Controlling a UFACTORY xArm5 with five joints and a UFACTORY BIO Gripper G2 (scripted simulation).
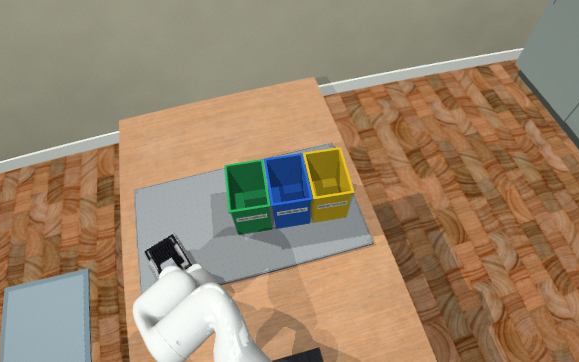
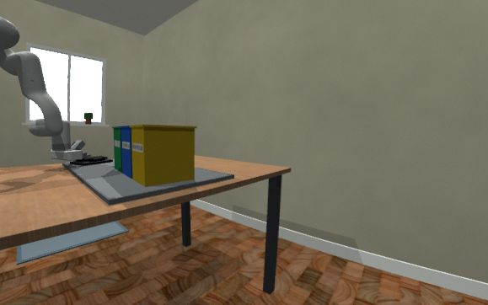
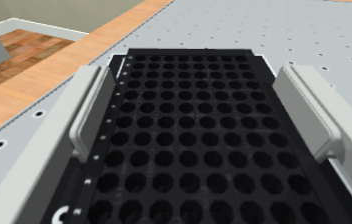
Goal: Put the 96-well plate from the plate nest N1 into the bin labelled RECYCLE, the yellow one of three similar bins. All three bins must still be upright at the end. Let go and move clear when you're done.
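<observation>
The black 96-well plate is 10 mm below my hand. Round my hand: blue bin: 90 mm ahead, 450 mm to the right, 60 mm above; then green bin: 110 mm ahead, 320 mm to the right, 60 mm above; then black plate nest N1: 20 mm below.
</observation>
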